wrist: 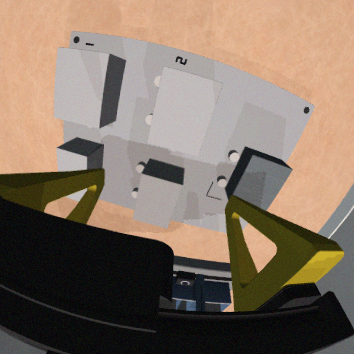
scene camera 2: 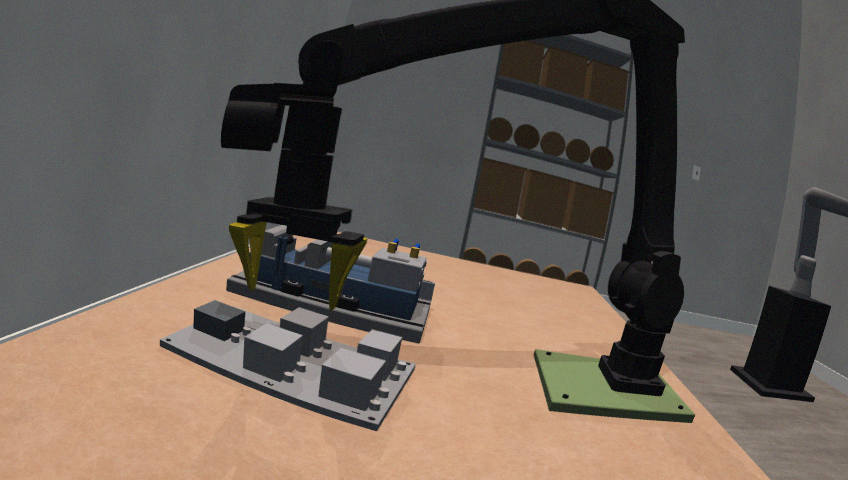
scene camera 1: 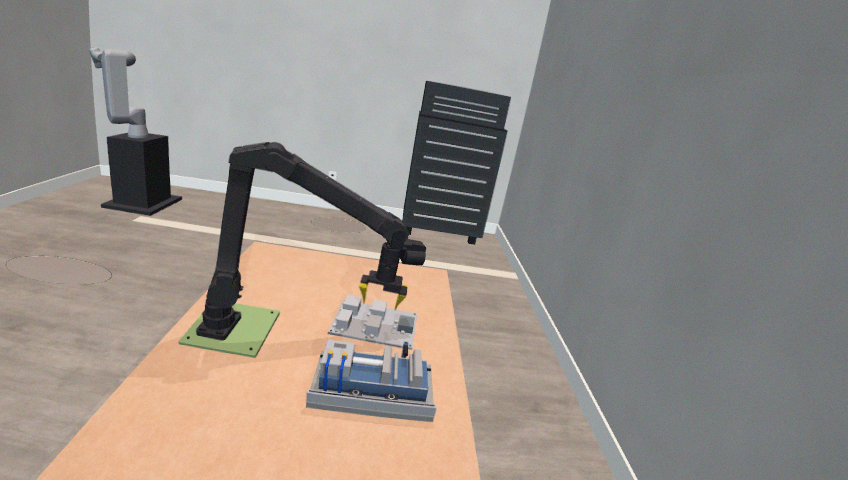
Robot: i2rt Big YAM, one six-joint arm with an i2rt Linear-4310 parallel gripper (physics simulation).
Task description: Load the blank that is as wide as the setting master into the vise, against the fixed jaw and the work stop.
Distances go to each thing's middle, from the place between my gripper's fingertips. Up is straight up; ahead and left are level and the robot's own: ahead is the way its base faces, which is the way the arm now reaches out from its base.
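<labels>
The darker block (scene camera 2: 215,318) is 90 mm ahead of my hand and 50 mm below it. As for the grey baseplate (scene camera 2: 411,333), that's 270 mm to the right of my hand, 20 mm ahead of it and 60 mm below it.
</labels>
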